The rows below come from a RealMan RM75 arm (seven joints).
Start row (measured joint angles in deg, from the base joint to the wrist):
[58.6, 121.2, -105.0, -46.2, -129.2, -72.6, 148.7]
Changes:
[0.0, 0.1, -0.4, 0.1, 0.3, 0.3, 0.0]
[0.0, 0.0, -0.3, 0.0, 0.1, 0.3, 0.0]
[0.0, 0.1, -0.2, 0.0, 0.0, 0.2, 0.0]
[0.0, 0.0, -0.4, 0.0, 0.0, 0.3, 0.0]
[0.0, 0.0, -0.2, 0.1, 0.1, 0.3, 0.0]
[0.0, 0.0, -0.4, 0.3, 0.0, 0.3, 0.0]
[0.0, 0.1, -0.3, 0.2, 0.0, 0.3, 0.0]
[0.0, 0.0, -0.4, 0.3, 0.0, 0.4, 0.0]
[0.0, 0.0, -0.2, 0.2, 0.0, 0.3, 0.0]
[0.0, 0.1, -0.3, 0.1, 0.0, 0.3, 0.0]
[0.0, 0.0, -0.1, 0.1, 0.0, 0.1, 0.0]
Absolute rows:
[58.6, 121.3, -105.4, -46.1, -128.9, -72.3, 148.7]
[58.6, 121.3, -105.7, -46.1, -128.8, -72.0, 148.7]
[58.6, 121.4, -105.9, -46.1, -128.8, -71.8, 148.7]
[58.6, 121.4, -106.3, -46.1, -128.8, -71.5, 148.7]
[58.6, 121.4, -106.5, -46.0, -128.7, -71.2, 148.7]
[58.6, 121.4, -106.9, -45.7, -128.7, -70.9, 148.7]
[58.6, 121.5, -107.2, -45.5, -128.7, -70.6, 148.7]
[58.6, 121.5, -107.6, -45.2, -128.7, -70.2, 148.7]
[58.6, 121.5, -107.8, -45.0, -128.7, -69.9, 148.7]
[58.6, 121.6, -108.1, -44.9, -128.7, -69.6, 148.7]
[58.6, 121.6, -108.2, -44.8, -128.7, -69.5, 148.7]

